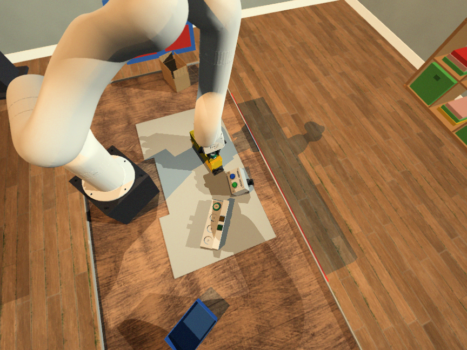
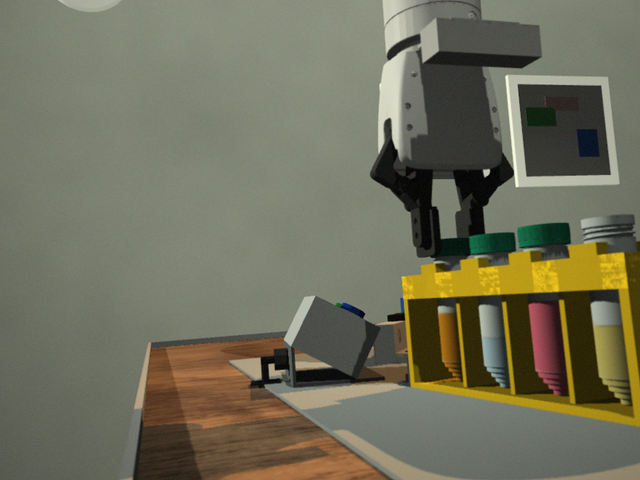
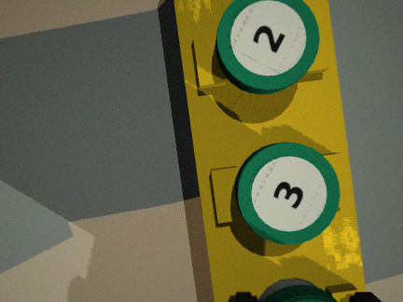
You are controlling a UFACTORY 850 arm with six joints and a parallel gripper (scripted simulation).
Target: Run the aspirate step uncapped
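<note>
My gripper is now 1 cm above the green cap. Also, from my hand: blue cycle key (7 cm ahead, 11 cm to the right, 6 cm below); then grey key housing (9 cm ahead, 13 cm to the right, 8 cm below); then green key (7 cm ahead, 15 cm to the right, 6 cm below).
</note>
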